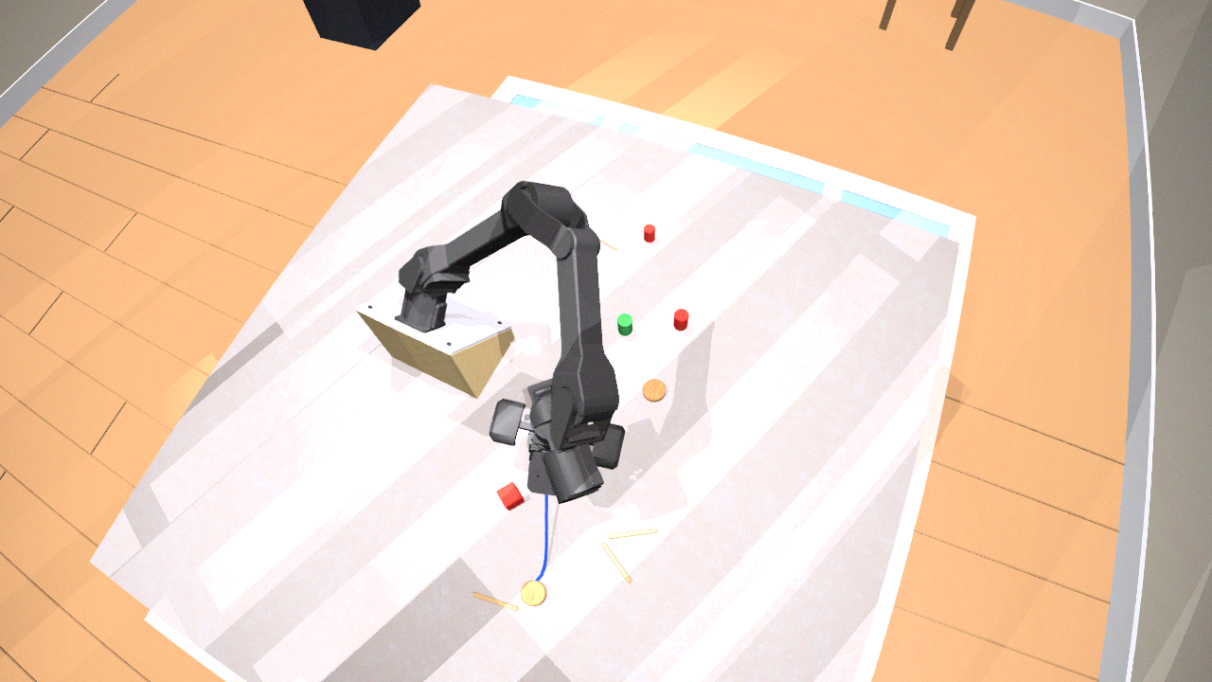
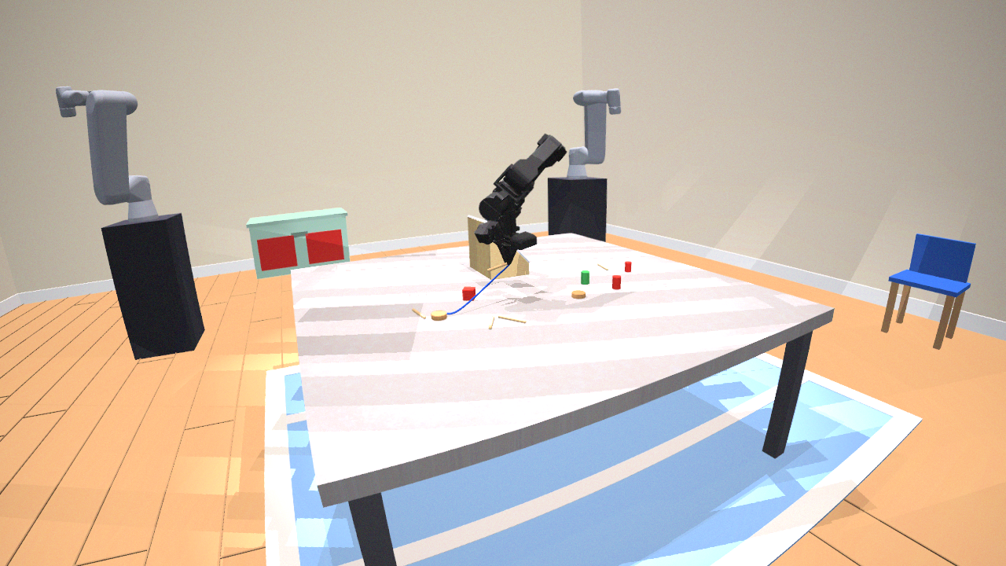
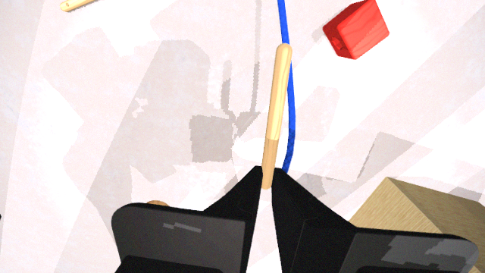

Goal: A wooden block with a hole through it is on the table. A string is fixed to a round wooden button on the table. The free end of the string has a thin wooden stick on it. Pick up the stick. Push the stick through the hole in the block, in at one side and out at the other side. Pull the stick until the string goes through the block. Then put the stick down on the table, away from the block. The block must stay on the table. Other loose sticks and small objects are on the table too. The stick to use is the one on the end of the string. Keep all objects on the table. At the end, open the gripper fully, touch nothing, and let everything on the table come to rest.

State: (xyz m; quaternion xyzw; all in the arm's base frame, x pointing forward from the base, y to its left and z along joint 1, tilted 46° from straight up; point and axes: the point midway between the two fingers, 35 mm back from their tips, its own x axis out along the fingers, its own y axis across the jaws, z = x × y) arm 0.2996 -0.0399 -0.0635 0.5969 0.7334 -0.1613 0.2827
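Now: the thin wooden stick 20 mm to the right of my gripper tip. The rest, counted from my gripper tip: red cube 50 mm behind, 100 mm to the right, 80 mm below; then green cylinder 20 mm behind, 270 mm to the left, 80 mm below; then round wooden button 50 mm ahead, 220 mm to the right, 90 mm below.
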